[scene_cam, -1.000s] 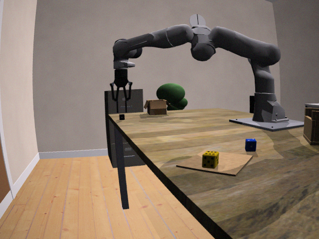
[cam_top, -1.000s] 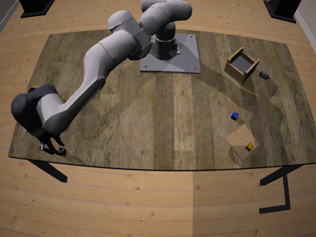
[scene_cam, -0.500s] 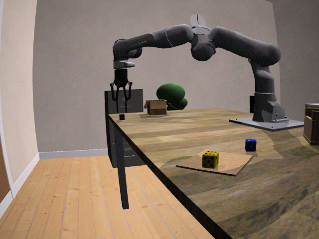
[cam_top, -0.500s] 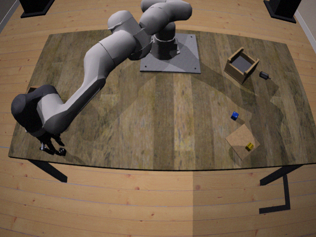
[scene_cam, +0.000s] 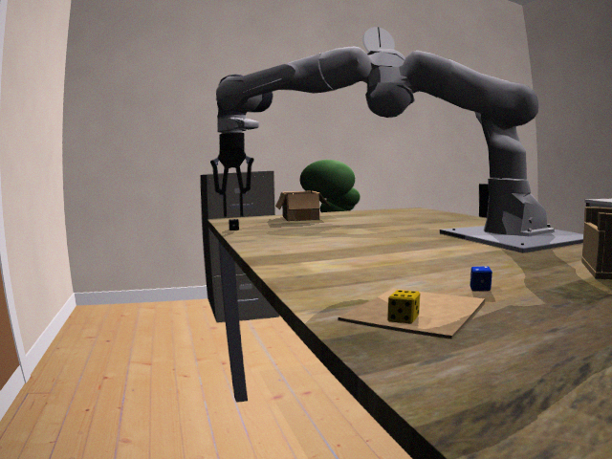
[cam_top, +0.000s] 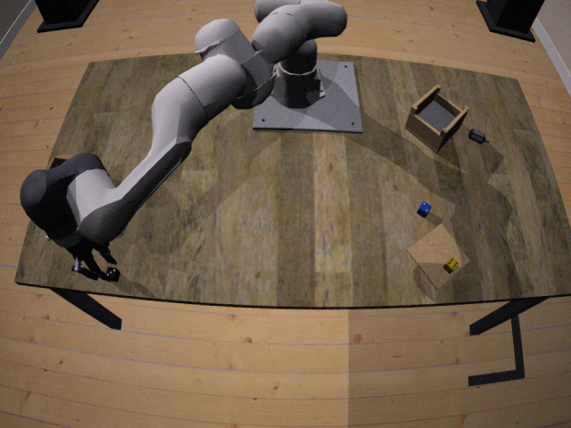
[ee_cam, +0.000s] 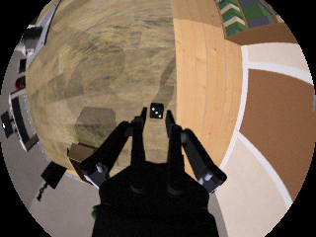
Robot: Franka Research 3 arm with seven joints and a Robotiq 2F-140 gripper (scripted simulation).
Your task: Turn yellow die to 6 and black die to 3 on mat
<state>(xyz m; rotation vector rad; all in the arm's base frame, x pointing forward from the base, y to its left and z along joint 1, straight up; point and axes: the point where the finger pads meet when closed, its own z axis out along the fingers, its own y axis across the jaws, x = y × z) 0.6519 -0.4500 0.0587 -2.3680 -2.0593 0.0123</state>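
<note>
The black die is 6 cm below my hand. The rest, counted from my hand: cardboard box: 26 cm behind, 21 cm to the right, 3 cm below; tan mat: 12 cm behind, 87 cm to the left, 7 cm below; blue die: 25 cm behind, 83 cm to the left, 6 cm below.
</note>
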